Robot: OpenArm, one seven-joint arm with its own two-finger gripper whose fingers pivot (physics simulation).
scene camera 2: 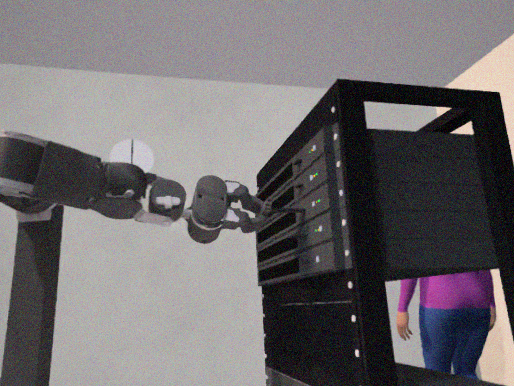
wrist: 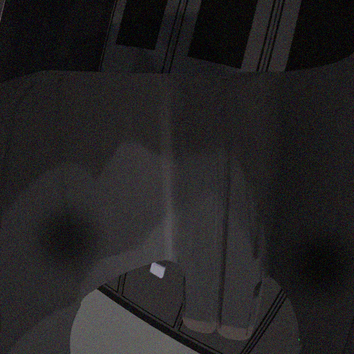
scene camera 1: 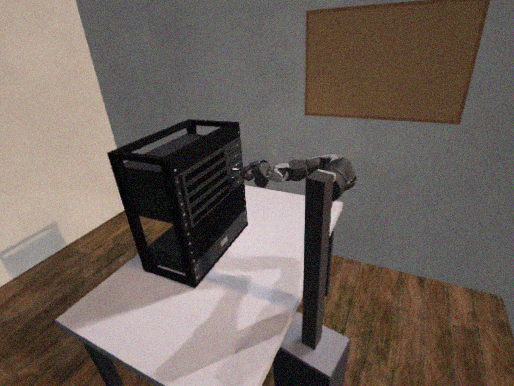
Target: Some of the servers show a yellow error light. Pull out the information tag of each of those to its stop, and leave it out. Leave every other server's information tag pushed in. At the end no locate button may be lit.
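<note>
The black rack [scene camera 1: 179, 225] [scene camera 2: 362, 200] holds a stack of servers. In scene camera 2, small lights [scene camera 2: 314, 176] show on the server fronts, green and yellow on some; exact colours per server are hard to tell. Short dark tags [scene camera 2: 298, 162] stick out at the upper servers, and a longer thin dark tag [scene camera 2: 291, 211] sticks out at the middle server. My gripper [scene camera 1: 243, 171] [scene camera 2: 269, 207] [wrist: 236, 209] is shut, its fingertips side by side with nothing seen between them, close to the server fronts beside the longer tag. A pale locate button [wrist: 157, 270] shows left of the fingertips; the fingers hide other fronts.
The rack stands on a white table [scene camera 1: 240, 320]. The arm's dark column [scene camera 1: 316, 260] stands at the table's edge. Dark server bays [wrist: 222, 35] show beyond the fingers in the wrist view. A person in a purple top [scene camera 2: 457, 295] stands behind the rack.
</note>
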